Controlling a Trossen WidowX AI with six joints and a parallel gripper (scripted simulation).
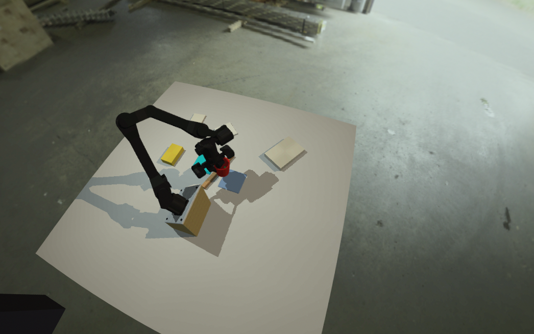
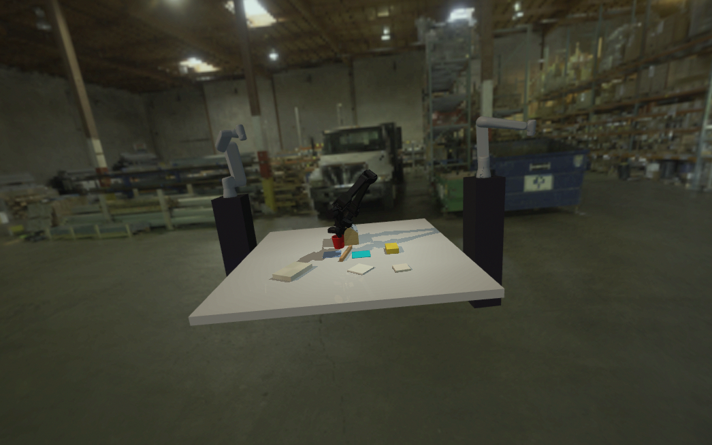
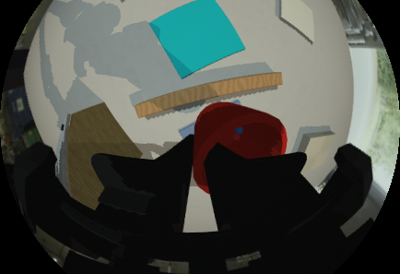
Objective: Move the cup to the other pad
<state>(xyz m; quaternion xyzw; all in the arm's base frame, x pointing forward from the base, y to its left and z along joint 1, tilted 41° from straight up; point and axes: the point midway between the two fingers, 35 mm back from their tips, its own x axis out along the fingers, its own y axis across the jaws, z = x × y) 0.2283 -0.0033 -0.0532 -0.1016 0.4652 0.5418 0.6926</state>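
The blue marble lies 4 cm ahead of my gripper tip, 3 cm to the right of it and 2 cm below it. From my gripper tip the other things lie so: red cup (3 cm ahead, 2 cm to the right); then blue pad (1 cm ahead, 6 cm to the right, 9 cm below); then wooden bar (4 cm ahead, 2 cm to the left, 8 cm below).
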